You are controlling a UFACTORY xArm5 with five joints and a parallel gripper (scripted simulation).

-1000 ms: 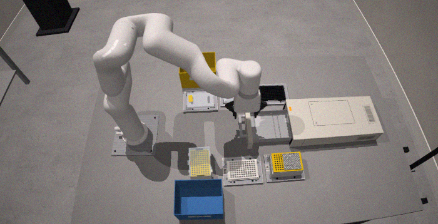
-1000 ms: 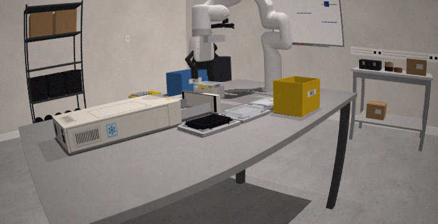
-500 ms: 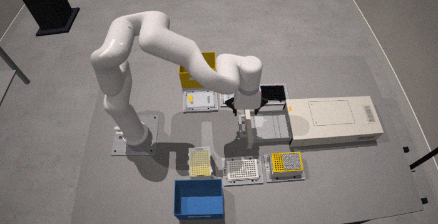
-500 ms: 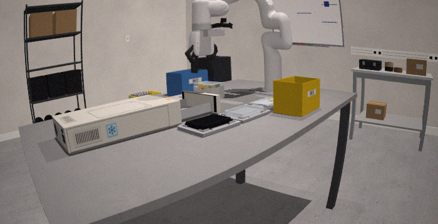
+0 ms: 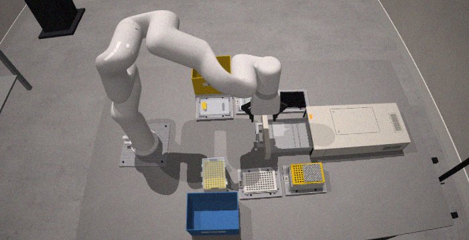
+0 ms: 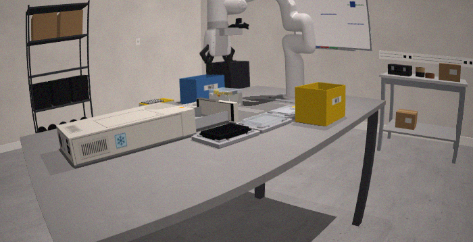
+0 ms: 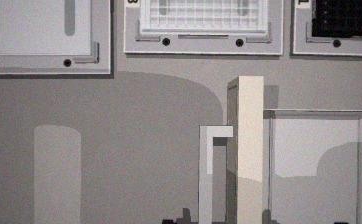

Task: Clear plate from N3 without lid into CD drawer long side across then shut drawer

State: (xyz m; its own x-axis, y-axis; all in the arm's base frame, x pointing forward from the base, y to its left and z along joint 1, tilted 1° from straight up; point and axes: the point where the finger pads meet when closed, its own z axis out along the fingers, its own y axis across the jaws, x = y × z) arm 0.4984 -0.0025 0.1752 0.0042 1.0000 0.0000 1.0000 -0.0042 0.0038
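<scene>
Now: hand 20 mm past the clear plate, 190 mm to the right of it and 160 mm above it. From my hand the other things lie so: grey nest (20 mm behind, 190 mm to the left, 170 mm below); white plate (20 mm behind, 200 mm to the right, 160 mm below); drawer (130 mm ahead, 140 mm below).
</scene>
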